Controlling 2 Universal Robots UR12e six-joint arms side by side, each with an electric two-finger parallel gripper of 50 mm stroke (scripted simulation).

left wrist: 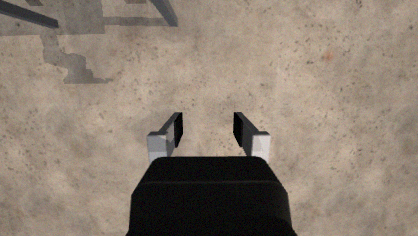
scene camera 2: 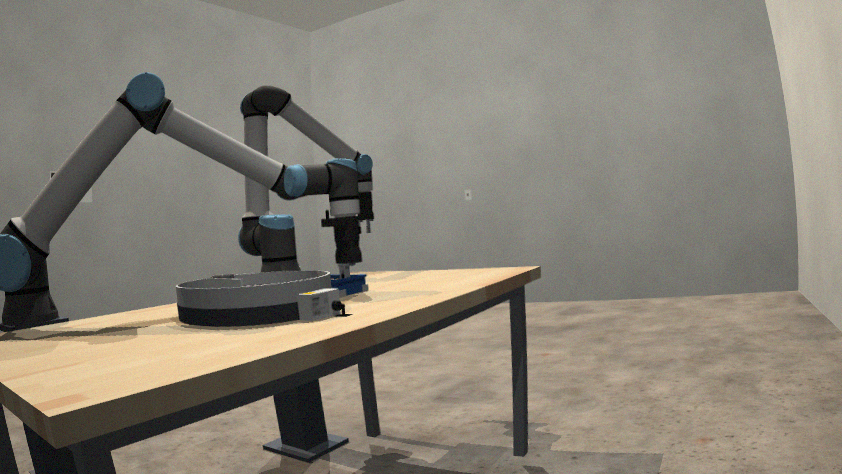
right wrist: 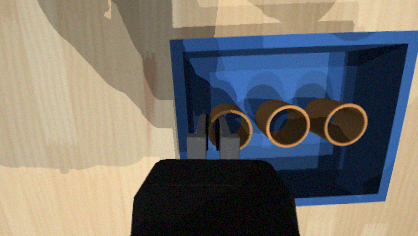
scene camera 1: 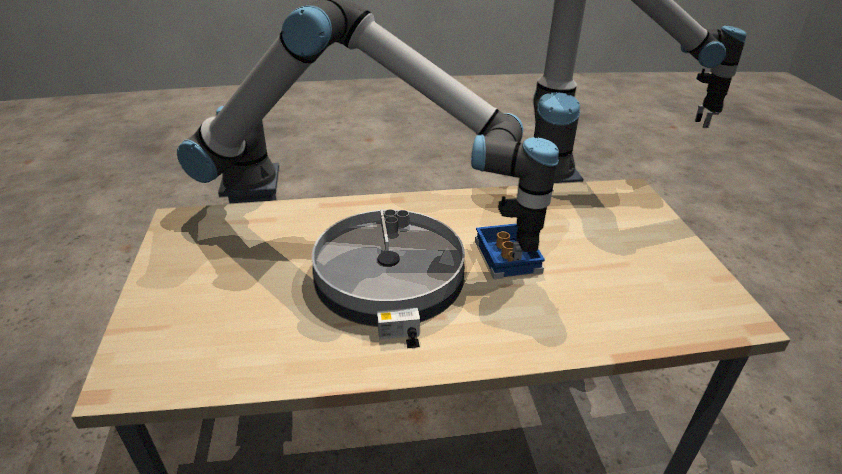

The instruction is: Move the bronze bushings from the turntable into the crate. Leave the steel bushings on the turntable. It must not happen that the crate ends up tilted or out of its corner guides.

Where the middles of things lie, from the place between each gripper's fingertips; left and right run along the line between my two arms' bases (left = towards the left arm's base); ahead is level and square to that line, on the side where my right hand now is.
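The blue crate (scene camera 1: 487, 236) is 10 mm to the right of my right hand, 70 mm behind it and 20 mm below it.
The blue crate is 58 cm ahead of my left hand (scene camera 1: 701, 124), 89 cm to the right of it and 15 cm below it.
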